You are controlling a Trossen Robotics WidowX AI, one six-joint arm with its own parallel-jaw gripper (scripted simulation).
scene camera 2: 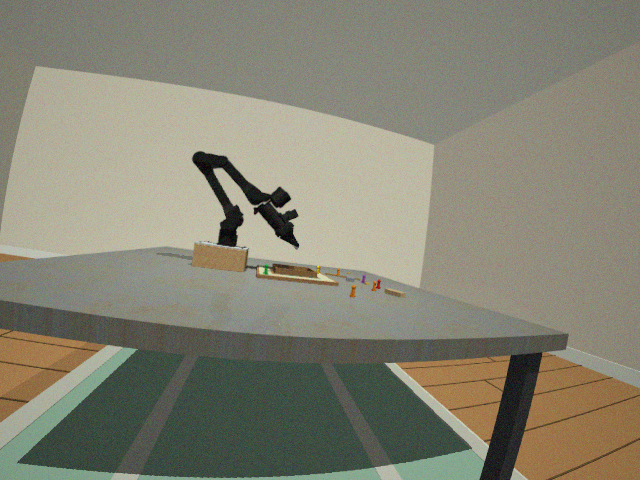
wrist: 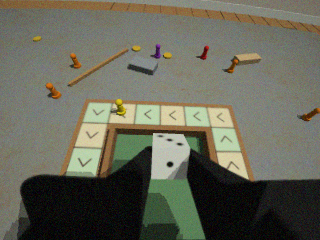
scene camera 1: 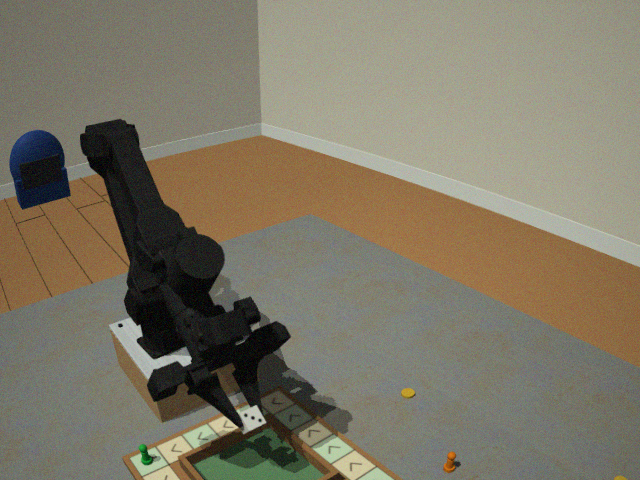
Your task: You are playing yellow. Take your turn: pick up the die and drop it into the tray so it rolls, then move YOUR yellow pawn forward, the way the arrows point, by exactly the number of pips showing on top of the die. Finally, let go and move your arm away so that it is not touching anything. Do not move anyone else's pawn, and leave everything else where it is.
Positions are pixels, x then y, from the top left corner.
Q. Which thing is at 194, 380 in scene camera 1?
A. My gripper.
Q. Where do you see a die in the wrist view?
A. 170, 152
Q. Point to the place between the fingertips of my gripper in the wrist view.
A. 168, 152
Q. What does my gripper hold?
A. A die.
